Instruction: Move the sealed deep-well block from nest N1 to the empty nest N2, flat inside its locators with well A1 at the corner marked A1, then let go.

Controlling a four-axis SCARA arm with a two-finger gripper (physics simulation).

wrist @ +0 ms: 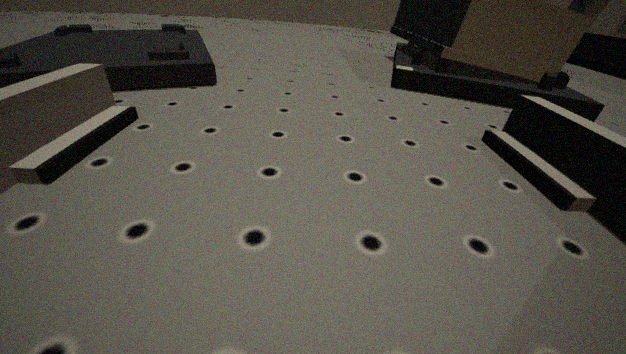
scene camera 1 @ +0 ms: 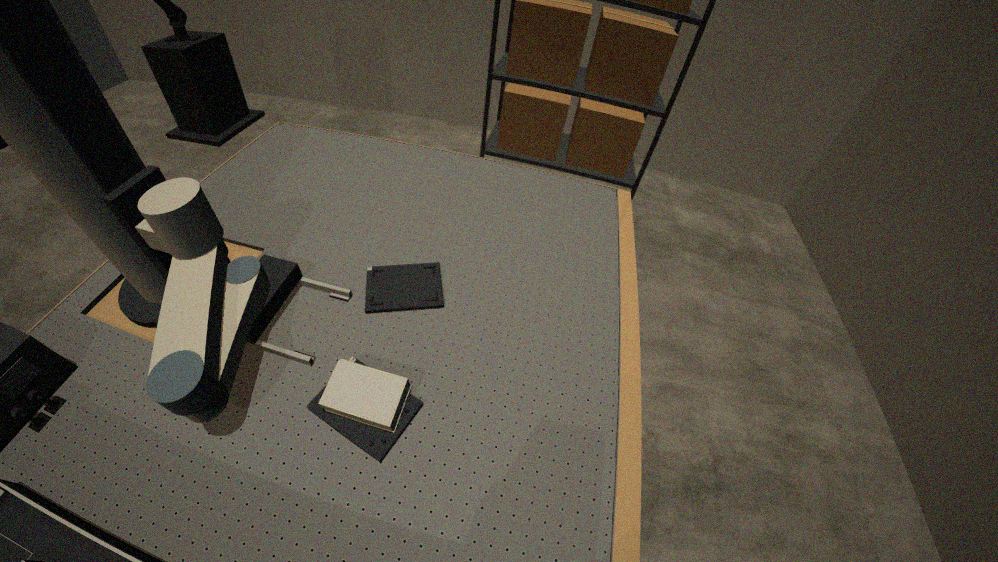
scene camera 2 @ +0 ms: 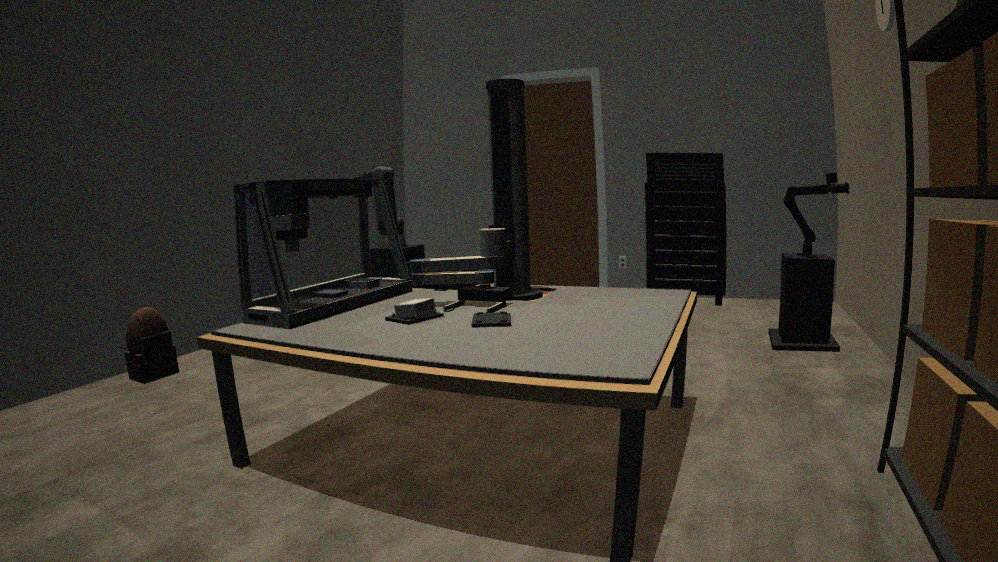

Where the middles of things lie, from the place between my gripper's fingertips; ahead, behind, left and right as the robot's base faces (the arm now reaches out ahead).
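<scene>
The deep-well block (scene camera 1: pixel 373 397) is here, and my gripper is 13 cm short of it. My gripper is also 12 cm to the left of the block and 3 cm below it.
</scene>
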